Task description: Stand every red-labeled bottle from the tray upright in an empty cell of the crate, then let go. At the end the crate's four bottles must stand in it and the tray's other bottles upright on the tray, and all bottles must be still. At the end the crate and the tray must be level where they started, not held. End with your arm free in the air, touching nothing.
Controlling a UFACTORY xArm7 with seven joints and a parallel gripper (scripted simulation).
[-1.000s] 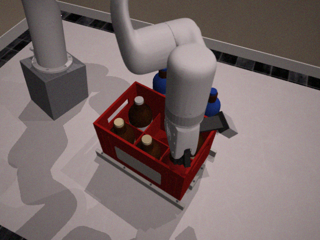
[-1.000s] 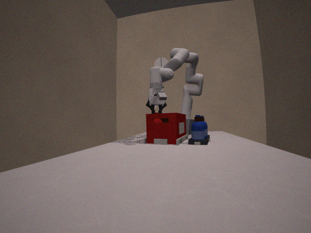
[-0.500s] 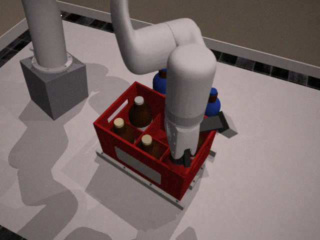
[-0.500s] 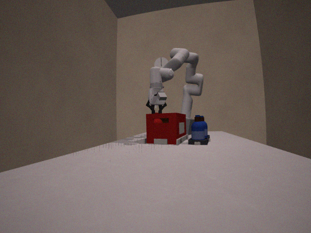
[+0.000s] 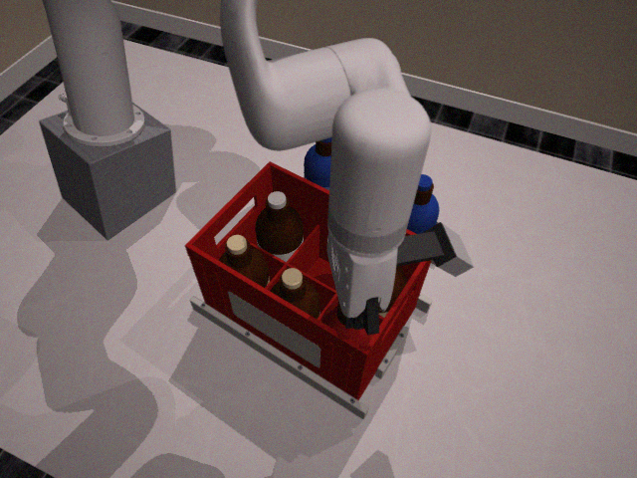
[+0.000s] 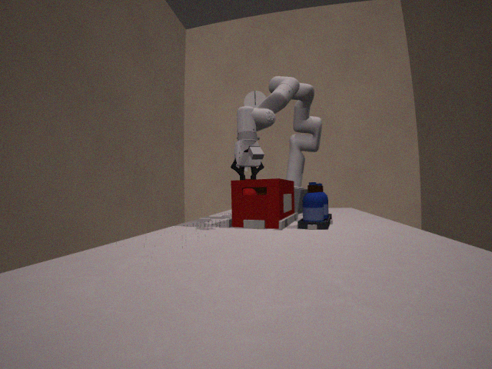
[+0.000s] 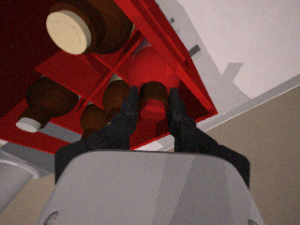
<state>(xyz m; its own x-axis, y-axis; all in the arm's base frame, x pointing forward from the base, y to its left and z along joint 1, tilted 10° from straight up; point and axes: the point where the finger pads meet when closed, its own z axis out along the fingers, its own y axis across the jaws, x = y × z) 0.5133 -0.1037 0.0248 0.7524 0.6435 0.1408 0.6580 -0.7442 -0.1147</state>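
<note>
Now: the red-labeled bottle 70 mm below my hand. The rest, counted from my hand: red crate (90 mm below, 90 mm behind, 50 mm to the left); dark tray (250 mm to the left, 160 mm below, 100 mm behind).
</note>
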